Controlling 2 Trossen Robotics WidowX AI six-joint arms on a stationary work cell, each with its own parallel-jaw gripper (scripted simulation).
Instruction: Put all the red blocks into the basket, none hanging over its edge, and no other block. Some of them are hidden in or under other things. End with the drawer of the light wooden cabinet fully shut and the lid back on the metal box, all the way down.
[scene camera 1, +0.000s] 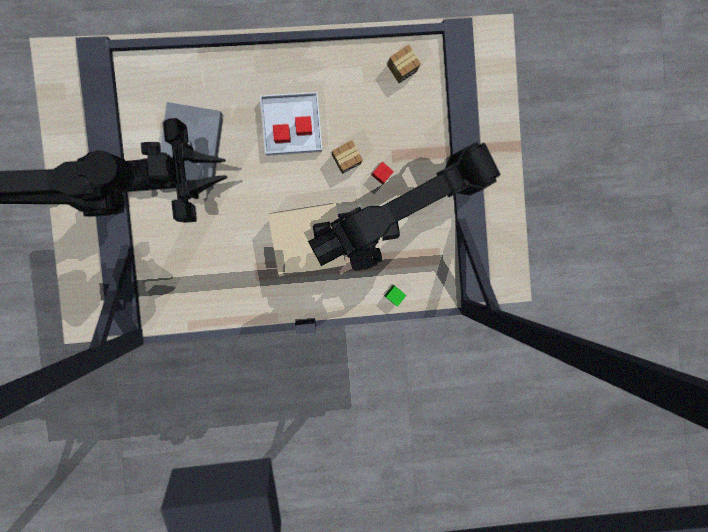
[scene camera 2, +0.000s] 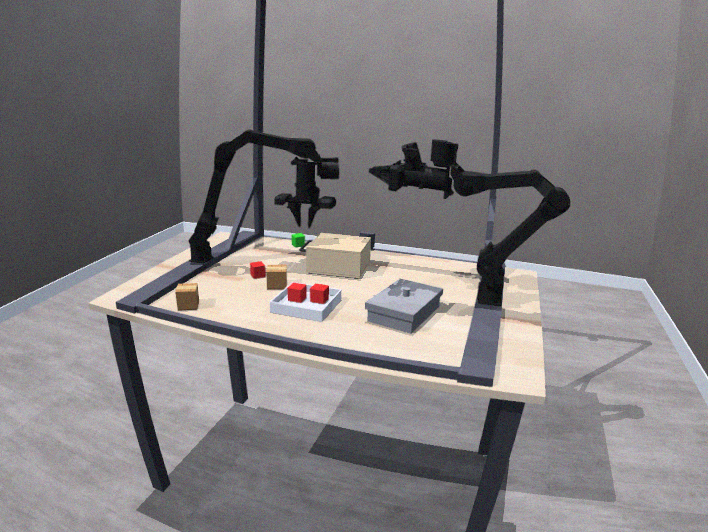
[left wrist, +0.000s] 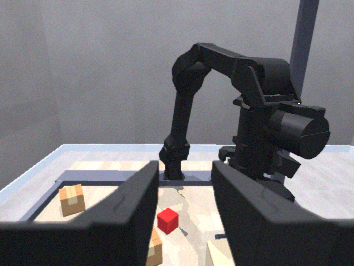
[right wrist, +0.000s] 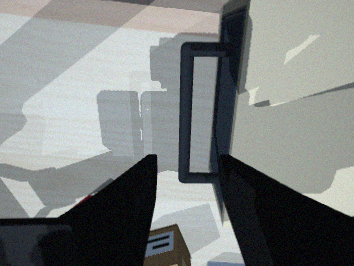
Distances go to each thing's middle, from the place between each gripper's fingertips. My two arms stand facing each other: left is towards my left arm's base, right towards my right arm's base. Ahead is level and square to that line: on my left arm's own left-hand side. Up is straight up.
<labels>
Now: right hand (scene camera 2: 304, 227) 10 mm past the drawer (right wrist: 228, 50), 90 mm to the right of it and 120 mm above it. Round my right hand: white basket (scene camera 1: 278, 109) 290 mm ahead, 130 mm to the left, 150 mm below; light wooden cabinet (scene camera 1: 291, 230) 10 mm behind, 110 mm to the left, 120 mm below; grey metal lid (scene camera 1: 203, 125) 250 mm ahead, 380 mm to the left, 110 mm below.
The light wooden cabinet lies 140 mm behind my left hand, 170 mm to the right of it and 300 mm below it. Round my left hand: drawer (140 mm behind, 190 mm to the right, 300 mm below); metal box (scene camera 2: 388, 321) (110 mm ahead, 100 mm to the left, 320 mm below); grey metal lid (110 mm ahead, 100 mm to the left, 290 mm below).
</labels>
